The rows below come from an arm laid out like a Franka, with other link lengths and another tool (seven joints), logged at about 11 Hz.
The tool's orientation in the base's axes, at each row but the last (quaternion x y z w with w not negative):
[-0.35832, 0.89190, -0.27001, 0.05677]
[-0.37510, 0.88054, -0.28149, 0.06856]
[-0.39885, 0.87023, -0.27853, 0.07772]
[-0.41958, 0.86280, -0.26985, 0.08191]
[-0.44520, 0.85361, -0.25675, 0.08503]
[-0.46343, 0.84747, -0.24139, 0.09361]
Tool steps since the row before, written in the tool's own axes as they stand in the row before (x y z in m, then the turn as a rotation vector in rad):
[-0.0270, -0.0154, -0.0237, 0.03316, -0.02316, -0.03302]
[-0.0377, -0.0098, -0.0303, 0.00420, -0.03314, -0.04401]
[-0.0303, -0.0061, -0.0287, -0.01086, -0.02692, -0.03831]
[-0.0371, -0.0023, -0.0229, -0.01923, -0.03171, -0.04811]
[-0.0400, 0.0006, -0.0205, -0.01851, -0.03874, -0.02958]
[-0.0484, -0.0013, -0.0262, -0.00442, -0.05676, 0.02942]
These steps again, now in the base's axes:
[0.0223, 0.0193, 0.0256, -0.02007, -0.02149, 0.04315]
[0.0228, 0.0343, 0.0272, 0.00303, -0.00195, 0.05513]
[0.0140, 0.0313, 0.0246, 0.01110, 0.01003, 0.04568]
[0.0167, 0.0364, 0.0173, 0.01606, 0.01794, 0.05577]
[0.0155, 0.0399, 0.0139, 0.02760, 0.00733, 0.04362]
[0.0177, 0.0481, 0.0202, 0.05571, -0.03158, 0.00238]

